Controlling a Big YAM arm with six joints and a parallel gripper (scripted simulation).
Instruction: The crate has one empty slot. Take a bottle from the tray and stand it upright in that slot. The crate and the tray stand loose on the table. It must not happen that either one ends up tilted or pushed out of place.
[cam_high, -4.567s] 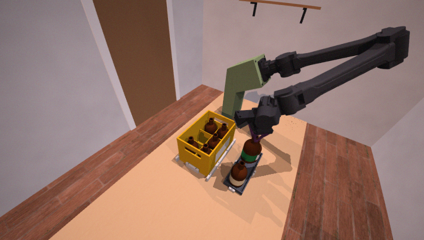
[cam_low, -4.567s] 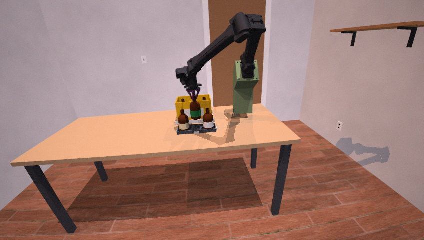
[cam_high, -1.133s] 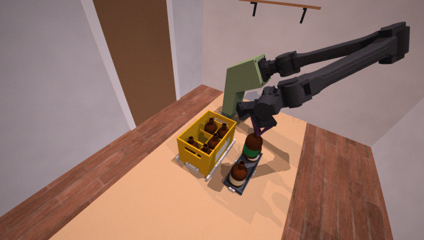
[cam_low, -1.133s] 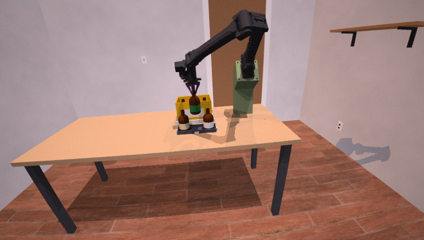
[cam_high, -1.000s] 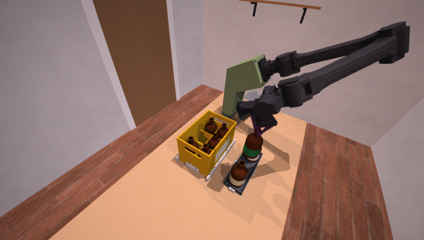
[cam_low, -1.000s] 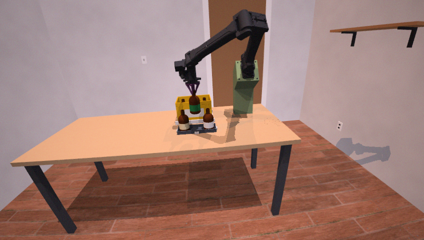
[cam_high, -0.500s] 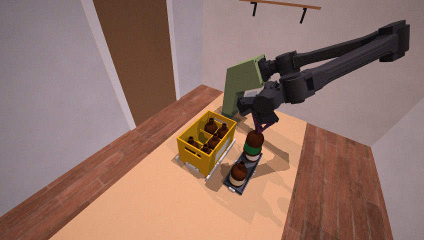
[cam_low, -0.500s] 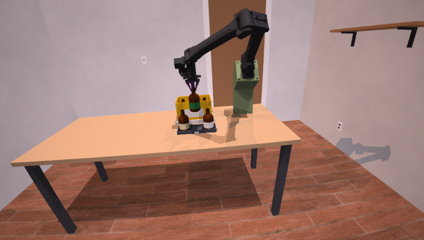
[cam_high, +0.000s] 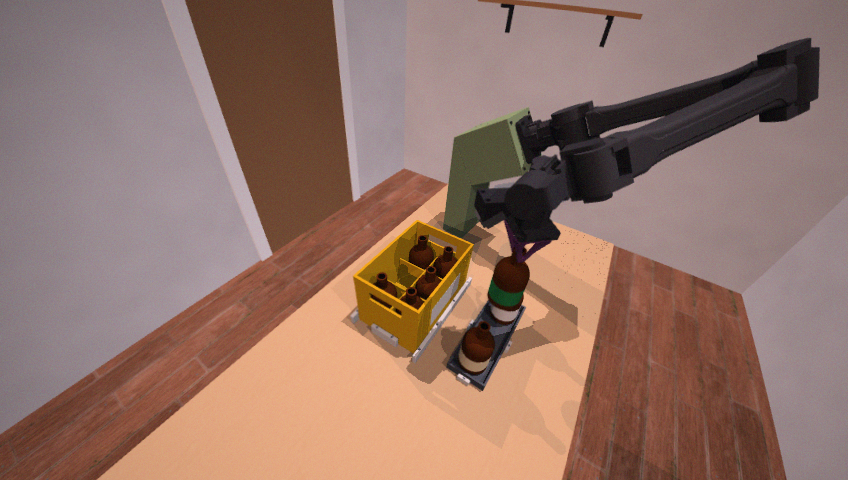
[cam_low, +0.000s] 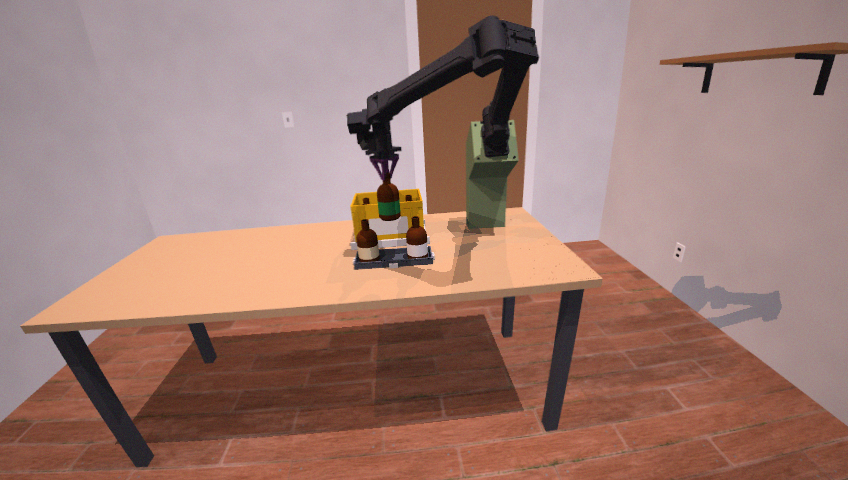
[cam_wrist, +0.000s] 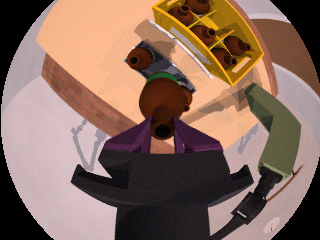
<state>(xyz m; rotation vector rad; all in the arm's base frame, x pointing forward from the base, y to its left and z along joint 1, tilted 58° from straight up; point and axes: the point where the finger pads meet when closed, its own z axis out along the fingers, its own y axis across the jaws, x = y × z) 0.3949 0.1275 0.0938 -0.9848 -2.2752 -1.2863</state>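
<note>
Now: hand 60 mm above the glass bottle. From my hand the other things lie so: dark tray (290 mm below); yellow crate (20 mm ahead, 220 mm to the right, 220 mm below).
</note>
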